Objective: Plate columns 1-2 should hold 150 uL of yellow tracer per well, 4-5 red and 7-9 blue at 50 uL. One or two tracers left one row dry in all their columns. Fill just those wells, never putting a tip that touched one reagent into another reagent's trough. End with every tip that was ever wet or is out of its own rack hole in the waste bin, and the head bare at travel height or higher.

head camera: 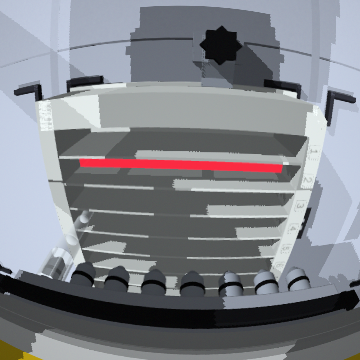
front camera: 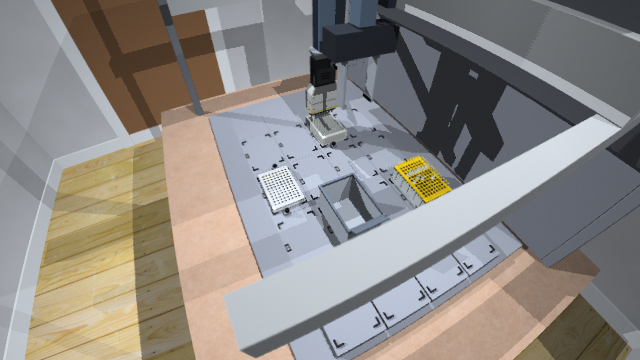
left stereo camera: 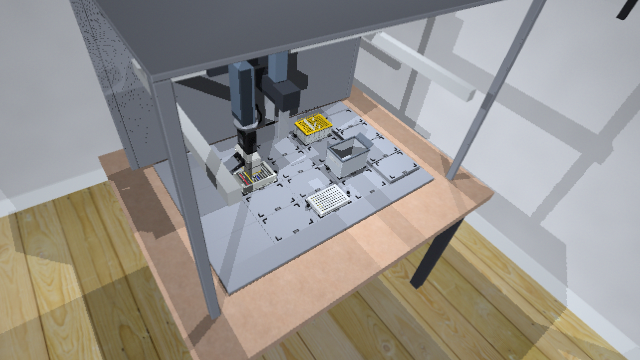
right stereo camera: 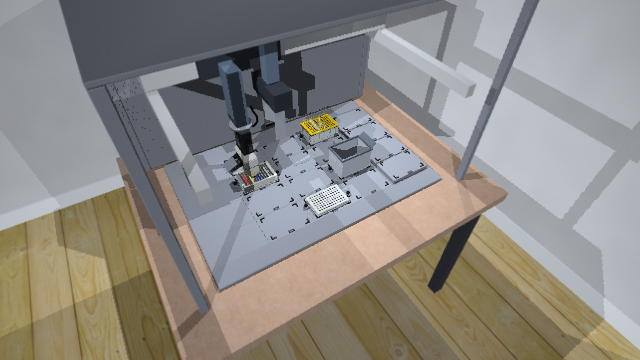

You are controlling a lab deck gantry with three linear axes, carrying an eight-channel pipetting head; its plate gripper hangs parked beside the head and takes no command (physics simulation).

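Observation:
The pipetting head (front camera: 321, 97) (left stereo camera: 246, 142) (right stereo camera: 245, 145) is low over the white trough reservoir (front camera: 334, 138) (head camera: 210, 111) (left stereo camera: 263, 183) (right stereo camera: 264, 183). One clear tip (head camera: 57, 264) is on its leftmost channel in the head view and reaches down at the compartments' left ends; which liquid it meets is unclear. The other seven nozzles are bare. A red strip (head camera: 180, 165) shows; yellow and blue are hidden there but show in the right stereo view. The white plate (front camera: 281, 188) (left stereo camera: 328, 200) (right stereo camera: 327, 200) stands apart; well contents are too small to tell. My parked gripper (front camera: 356, 101) hangs open and empty.
The yellow tip rack (front camera: 424, 180) (left stereo camera: 313, 124) (right stereo camera: 319, 124) stands toward the back panel, with some pale tips in it. The grey waste bin (front camera: 371, 225) (left stereo camera: 345, 167) (right stereo camera: 347, 165) stands between rack and plate. A pale gantry beam (front camera: 410, 230) crosses the front view.

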